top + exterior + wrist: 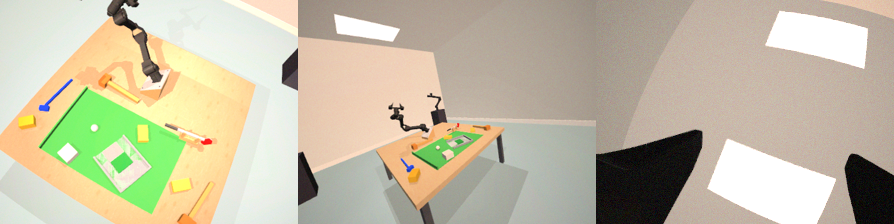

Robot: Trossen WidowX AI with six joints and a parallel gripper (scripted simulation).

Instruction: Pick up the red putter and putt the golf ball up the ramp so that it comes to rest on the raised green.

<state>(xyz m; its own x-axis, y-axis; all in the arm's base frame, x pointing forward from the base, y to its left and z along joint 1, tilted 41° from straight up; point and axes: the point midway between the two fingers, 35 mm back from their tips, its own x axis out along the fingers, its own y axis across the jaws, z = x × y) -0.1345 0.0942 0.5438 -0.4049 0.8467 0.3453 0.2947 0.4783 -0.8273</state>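
Now: gripper tip 42 cm short of the red putter, 57 cm to the right of it and 54 cm above it. Round my gripper tip: white golf ball 60 cm ahead, 4 cm to the left, 57 cm below; then blue putter 50 cm ahead, 29 cm to the right, 58 cm below; then wooden fence 43 cm ahead, 59 cm to the left, 56 cm below.
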